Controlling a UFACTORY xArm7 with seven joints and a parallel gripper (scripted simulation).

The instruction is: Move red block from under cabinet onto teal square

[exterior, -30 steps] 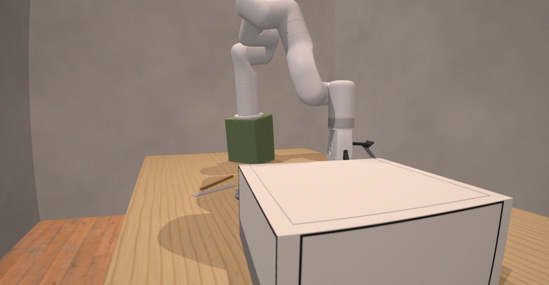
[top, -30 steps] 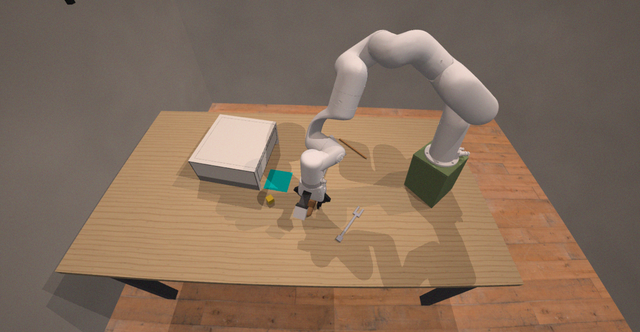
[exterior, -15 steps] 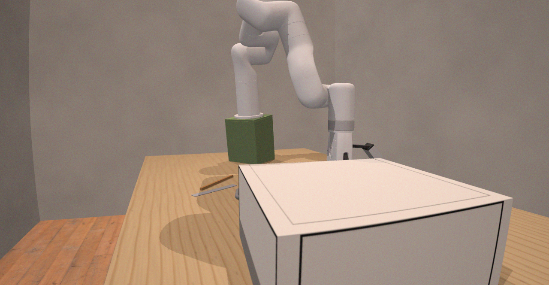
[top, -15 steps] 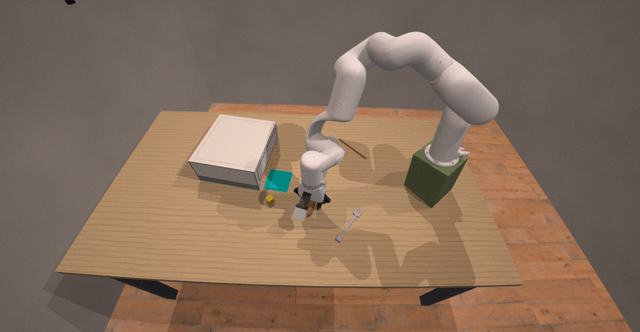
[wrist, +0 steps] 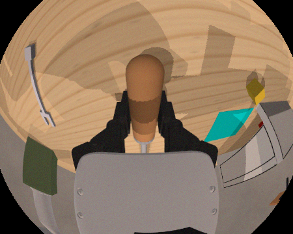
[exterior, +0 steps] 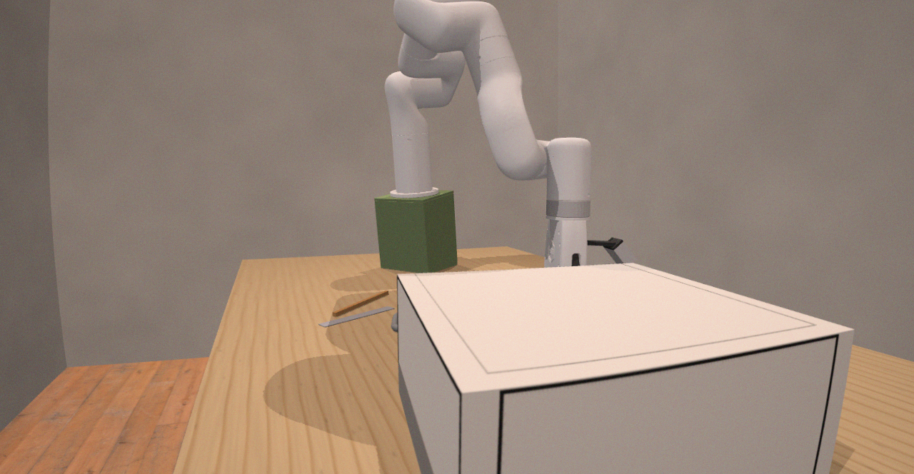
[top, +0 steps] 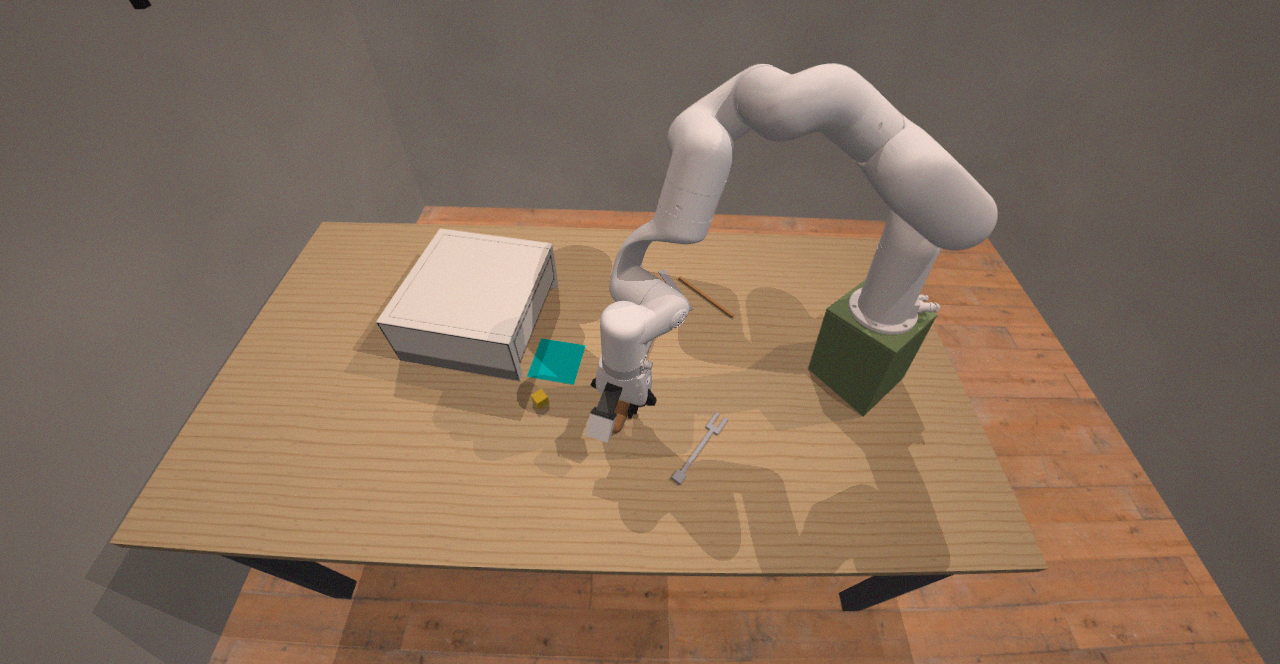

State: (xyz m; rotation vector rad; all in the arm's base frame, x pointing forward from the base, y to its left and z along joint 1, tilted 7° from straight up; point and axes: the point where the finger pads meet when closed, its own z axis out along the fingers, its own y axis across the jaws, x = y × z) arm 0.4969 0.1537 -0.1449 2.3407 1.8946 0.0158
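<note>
My gripper is now 90 mm past the grey strip, 350 mm to the left of it and 20 mm above it. From my hand the other things lie so: hook tool 10 mm ahead, 130 mm to the right, 10 mm below; grey fork 160 mm behind, 70 mm to the left, 20 mm below; small yellow cube 170 mm ahead, 10 mm below.
</note>
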